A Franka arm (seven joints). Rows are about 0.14 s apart.
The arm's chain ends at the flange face. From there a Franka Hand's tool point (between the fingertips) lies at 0.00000 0.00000 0.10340 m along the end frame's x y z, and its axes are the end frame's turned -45 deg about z.
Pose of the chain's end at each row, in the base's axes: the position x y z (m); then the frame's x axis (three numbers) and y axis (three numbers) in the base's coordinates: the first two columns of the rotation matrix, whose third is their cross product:
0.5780, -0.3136, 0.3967, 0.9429, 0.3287, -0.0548, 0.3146, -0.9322, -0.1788
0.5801, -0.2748, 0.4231, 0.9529, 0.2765, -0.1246, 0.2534, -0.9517, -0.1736
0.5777, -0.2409, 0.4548, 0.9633, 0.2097, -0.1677, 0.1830, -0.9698, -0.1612
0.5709, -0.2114, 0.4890, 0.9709, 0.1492, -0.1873, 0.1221, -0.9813, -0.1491
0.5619, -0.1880, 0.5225, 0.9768, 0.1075, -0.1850, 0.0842, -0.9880, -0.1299
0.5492, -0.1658, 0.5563, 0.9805, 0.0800, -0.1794, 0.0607, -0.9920, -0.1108
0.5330, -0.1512, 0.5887, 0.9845, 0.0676, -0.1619, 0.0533, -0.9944, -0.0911
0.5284, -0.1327, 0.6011, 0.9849, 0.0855, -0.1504, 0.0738, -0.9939, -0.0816
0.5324, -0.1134, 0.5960, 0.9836, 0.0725, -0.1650, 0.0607, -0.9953, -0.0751
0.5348, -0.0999, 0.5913, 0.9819, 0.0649, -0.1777, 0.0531, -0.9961, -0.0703
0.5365, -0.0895, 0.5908, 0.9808, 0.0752, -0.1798, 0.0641, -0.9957, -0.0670
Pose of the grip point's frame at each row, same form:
0.5666, -0.2980, 0.2951, 0.4443, 0.8916, 0.0877, 0.8892, -0.4267, -0.1652
0.5629, -0.2610, 0.3221, 0.4946, 0.8685, 0.0346, 0.8530, -0.4774, -0.2109
0.5574, -0.2280, 0.3542, 0.5518, 0.8340, -0.0046, 0.8106, -0.5375, -0.2326
0.5496, -0.1988, 0.3886, 0.6002, 0.7994, -0.0270, 0.7729, -0.5884, -0.2379
0.5416, -0.1765, 0.4218, 0.6312, 0.7746, -0.0390, 0.7502, -0.6226, -0.2227
0.5299, -0.1557, 0.4552, 0.6504, 0.7580, -0.0485, 0.7362, -0.6449, -0.2052
0.5157, -0.1428, 0.4871, 0.6585, 0.7509, -0.0501, 0.7338, -0.6553, -0.1789
0.5122, -0.1255, 0.4992, 0.6442, 0.7633, -0.0486, 0.7486, -0.6423, -0.1640
0.5149, -0.1068, 0.4943, 0.6526, 0.7550, -0.0636, 0.7384, -0.6525, -0.1698
0.5160, -0.0937, 0.4898, 0.6568, 0.7502, -0.0759, 0.7319, -0.6585, -0.1754
0.5175, -0.0839, 0.4893, 0.6482, 0.7572, -0.0798, 0.7389, -0.6509, -0.1745

